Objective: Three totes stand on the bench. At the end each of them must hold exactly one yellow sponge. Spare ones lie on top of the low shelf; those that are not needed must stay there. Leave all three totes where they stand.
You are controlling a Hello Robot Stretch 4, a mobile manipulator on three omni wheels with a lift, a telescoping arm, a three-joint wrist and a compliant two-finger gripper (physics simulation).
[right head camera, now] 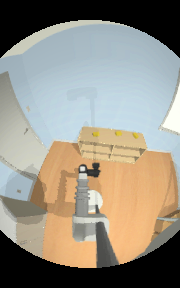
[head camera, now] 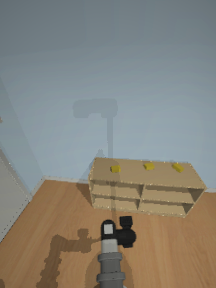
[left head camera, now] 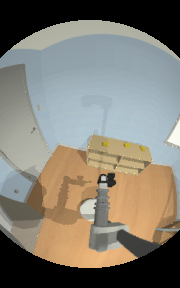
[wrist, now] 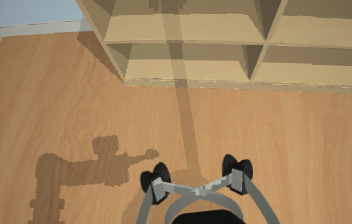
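Seen in the pictures: gripper, between the fingertips: (wrist: 195, 171); robot's base, origin of its link: (right head camera: 90, 200) (left head camera: 92, 209).
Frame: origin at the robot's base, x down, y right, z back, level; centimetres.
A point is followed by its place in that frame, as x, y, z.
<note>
Three yellow sponges lie apart on top of the low shelf (head camera: 132, 173) @(-58.3, 30.1, -96.1) (wrist: 220, 70) @(-5.2, 27.6, -89.2): the left sponge (head camera: 115, 169) @(-62.0, 11.4, -100.1) (left head camera: 105, 144) @(-61.2, 12.3, -99.5) (right head camera: 96, 134) @(-61.6, 13.4, -99.7), the middle sponge (head camera: 149, 165) @(-62.8, 51.2, -102.3) (left head camera: 127, 145) @(-61.4, 52.7, -100.8) (right head camera: 118, 133) @(-61.9, 51.5, -100.6) and the right sponge (head camera: 178, 167) @(-62.8, 83.0, -95.8) (left head camera: 143, 148) @(-62.6, 85.8, -95.0) (right head camera: 135, 135) @(-62.2, 83.5, -95.3). My gripper (wrist: 195, 171) @(-65.5, 8.9, -37.9) is open and empty, its two dark fingertips wide apart, in front of the shelf and over the floor in the wrist view. In the head camera view the fingers cannot be made out below the black wrist. The totes and the bench cannot be made out.
The shelf stands against the blue wall (head camera: 150, 100) @(-130.7, 48.0, -122.1), its open compartments facing me. A grey door (right head camera: 15, 125) @(-111.8, -119.1, -85.4) is at the left, with a cabinet (right head camera: 30, 232) @(-50.6, -86.7, 75.9) at the lower left. Part of a wooden object shows at the lower right edge of both side head views.
</note>
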